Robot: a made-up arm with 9 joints. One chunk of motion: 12 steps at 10 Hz.
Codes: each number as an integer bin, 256 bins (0 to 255) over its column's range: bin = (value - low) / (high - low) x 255, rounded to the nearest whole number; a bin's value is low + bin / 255 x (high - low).
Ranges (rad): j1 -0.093..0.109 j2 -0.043..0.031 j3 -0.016..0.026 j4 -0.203..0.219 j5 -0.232..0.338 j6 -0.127..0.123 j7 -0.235..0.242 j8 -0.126..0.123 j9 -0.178..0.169
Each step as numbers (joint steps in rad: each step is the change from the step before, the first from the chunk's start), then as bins.
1 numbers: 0.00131 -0.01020 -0.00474 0.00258 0.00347 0.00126 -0.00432 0.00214 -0.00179
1 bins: 119 113 68 124 105 131 123 131 129
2 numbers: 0.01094 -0.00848 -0.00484 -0.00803 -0.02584 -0.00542 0.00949 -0.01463 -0.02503
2 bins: 131 119 68 118 92 124 131 114 112
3 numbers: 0.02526 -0.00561 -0.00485 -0.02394 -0.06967 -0.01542 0.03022 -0.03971 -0.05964
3 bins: 149 129 68 108 73 114 142 88 87
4 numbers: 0.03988 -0.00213 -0.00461 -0.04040 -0.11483 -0.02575 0.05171 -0.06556 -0.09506
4 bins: 168 141 69 98 52 103 153 62 61
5 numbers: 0.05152 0.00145 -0.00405 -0.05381 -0.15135 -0.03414 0.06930 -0.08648 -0.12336
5 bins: 182 153 73 90 36 95 163 40 40
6 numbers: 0.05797 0.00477 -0.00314 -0.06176 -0.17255 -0.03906 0.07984 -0.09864 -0.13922
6 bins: 191 165 78 85 27 90 168 28 28
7 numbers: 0.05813 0.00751 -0.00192 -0.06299 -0.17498 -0.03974 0.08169 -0.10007 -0.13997
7 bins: 191 174 85 85 26 89 169 27 28
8 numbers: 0.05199 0.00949 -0.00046 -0.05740 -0.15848 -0.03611 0.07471 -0.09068 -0.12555
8 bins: 183 181 94 88 33 93 166 36 39
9 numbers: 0.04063 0.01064 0.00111 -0.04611 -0.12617 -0.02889 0.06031 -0.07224 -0.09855
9 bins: 169 185 104 95 47 100 158 55 58
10 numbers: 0.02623 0.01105 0.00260 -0.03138 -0.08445 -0.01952 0.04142 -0.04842 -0.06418
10 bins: 151 186 113 104 66 110 148 79 84
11 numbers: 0.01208 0.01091 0.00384 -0.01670 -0.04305 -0.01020 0.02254 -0.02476 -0.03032
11 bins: 133 186 120 113 85 119 138 104 109
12 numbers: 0.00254 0.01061 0.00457 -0.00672 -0.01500 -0.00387 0.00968 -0.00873 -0.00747
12 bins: 121 185 125 119 97 126 131 120 125
